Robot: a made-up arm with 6 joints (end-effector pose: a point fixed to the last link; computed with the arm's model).
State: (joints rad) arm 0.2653 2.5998 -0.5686 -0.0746 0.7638 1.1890
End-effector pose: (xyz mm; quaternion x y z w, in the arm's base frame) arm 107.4 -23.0 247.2 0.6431 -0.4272 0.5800 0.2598
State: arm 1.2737 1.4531 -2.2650 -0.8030 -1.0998 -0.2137
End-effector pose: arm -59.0 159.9 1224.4 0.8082 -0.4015 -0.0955 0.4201
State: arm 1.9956 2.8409 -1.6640 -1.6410 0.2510 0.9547
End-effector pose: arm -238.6 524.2 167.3 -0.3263 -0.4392 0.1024 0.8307
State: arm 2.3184 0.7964 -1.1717 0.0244 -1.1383 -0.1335
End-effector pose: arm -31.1 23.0 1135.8 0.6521 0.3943 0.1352 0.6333
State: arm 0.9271 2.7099 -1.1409 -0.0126 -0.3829 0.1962
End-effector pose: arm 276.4 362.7 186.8 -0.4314 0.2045 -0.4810 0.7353
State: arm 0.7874 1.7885 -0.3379 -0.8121 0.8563 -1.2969
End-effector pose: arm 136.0 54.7 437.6 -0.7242 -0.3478 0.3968 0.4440
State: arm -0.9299 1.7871 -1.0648 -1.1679 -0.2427 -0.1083
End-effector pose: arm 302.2 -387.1 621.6 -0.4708 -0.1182 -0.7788 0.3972
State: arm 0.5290 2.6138 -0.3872 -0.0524 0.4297 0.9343
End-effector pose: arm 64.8 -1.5 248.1 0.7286 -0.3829 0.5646 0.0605
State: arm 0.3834 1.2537 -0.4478 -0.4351 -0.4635 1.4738
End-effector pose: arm 287.9 106.1 688.4 0.1338 0.5677 -0.5845 0.5641
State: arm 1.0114 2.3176 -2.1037 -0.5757 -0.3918 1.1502
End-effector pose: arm 346.7 595.1 776.9 0.1622 0.3395 -0.2875 0.8808
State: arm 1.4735 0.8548 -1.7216 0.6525 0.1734 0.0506
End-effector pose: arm 9.3 16.3 1245.9 0.3574 0.4031 0.0092 0.8424
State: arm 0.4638 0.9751 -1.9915 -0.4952 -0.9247 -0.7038
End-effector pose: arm -131.6 -2.4 1256.6 0.5938 -0.6773 -0.4135 0.1328
